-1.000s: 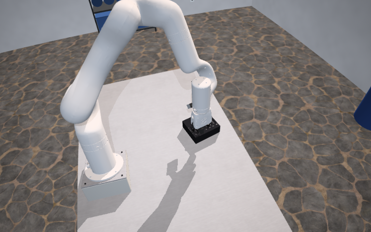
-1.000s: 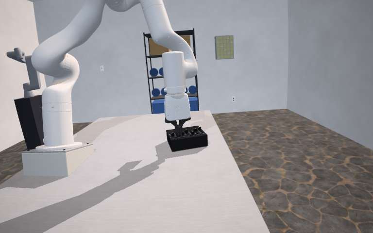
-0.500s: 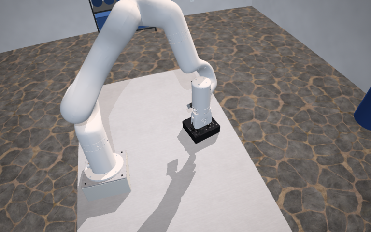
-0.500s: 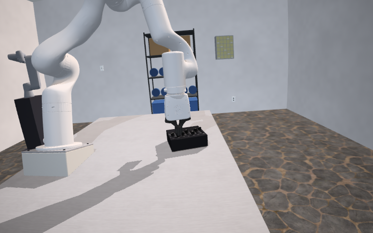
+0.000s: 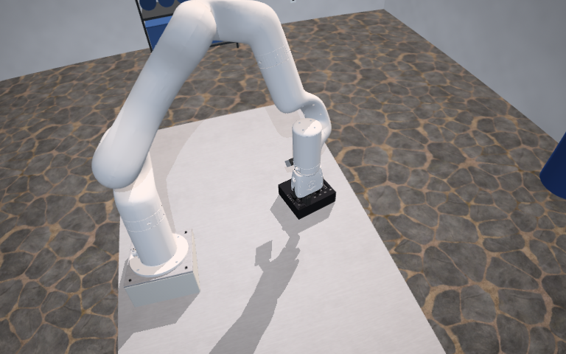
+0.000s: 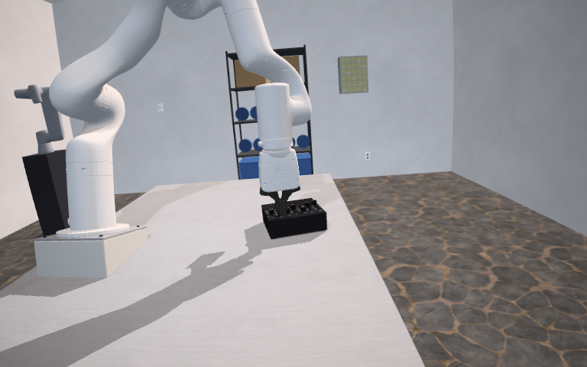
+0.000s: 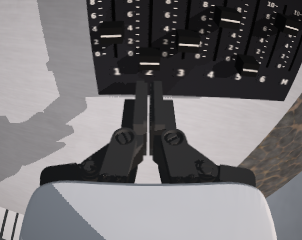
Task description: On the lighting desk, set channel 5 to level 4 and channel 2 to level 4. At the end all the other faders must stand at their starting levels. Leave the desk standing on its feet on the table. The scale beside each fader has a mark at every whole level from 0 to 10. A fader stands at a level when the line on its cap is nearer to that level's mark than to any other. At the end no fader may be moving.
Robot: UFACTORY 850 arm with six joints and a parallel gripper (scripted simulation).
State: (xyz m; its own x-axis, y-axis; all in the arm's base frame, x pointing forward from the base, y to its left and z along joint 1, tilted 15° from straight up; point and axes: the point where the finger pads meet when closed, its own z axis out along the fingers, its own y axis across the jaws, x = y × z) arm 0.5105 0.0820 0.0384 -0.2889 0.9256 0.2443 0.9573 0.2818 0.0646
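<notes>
Right now the channel 2 fader cap is 30 mm to the left of my hand, 20 mm below it and 10 mm behind it. Round my hand: channel 3 fader cap 50 mm to the left, 20 mm below, 10 mm ahead; then channel 5 fader cap 60 mm ahead, 40 mm to the left, 20 mm below; then channel 1 fader cap 40 mm to the left, 30 mm behind, 20 mm below.
</notes>
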